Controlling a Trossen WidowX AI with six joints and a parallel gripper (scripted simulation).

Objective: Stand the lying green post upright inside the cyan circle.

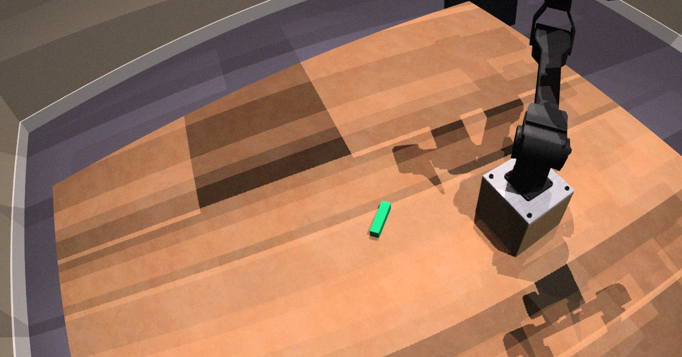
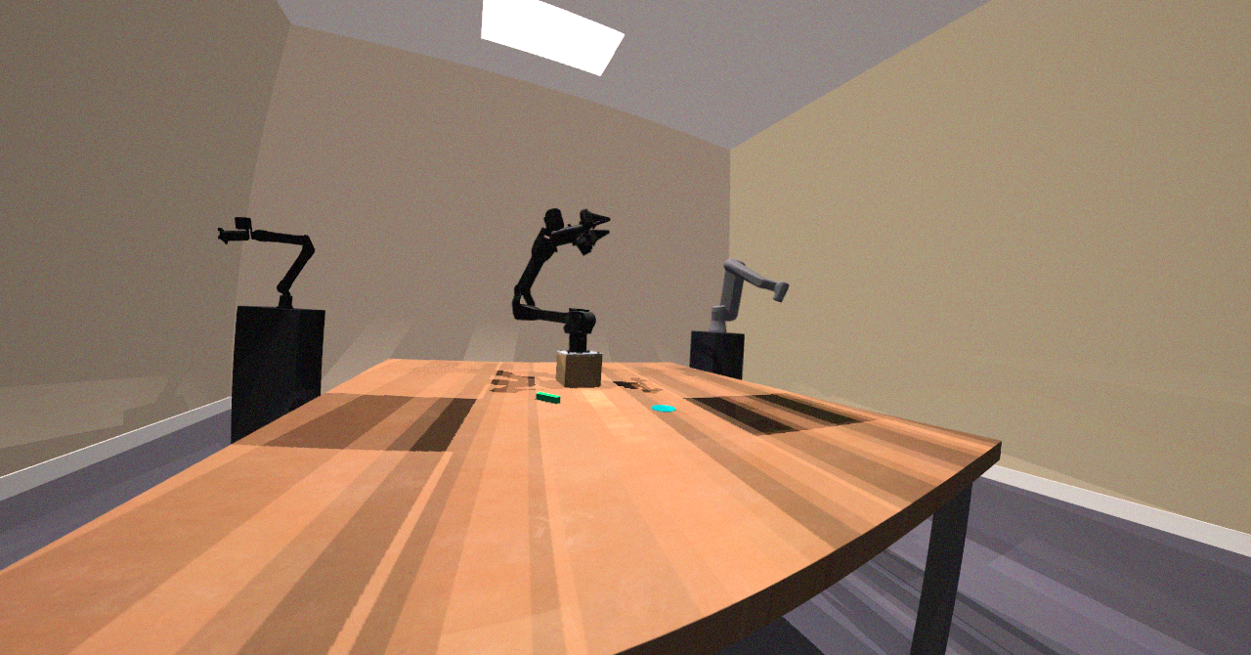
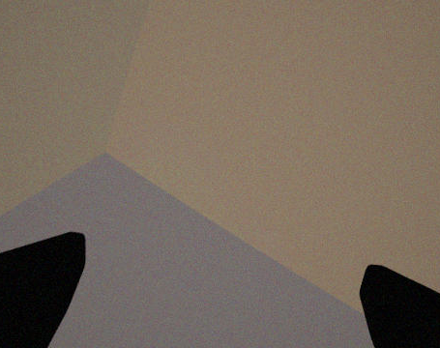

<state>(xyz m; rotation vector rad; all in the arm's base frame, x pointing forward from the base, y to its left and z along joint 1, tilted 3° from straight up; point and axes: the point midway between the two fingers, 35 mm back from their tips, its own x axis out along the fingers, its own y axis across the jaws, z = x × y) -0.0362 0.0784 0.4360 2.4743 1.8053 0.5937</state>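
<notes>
Now: the green post 260 mm ahead of my gripper tip, 230 mm to the right of it and 540 mm below it. Round my gripper tip: cyan circle (380 mm ahead, 30 mm to the left, 550 mm below).
</notes>
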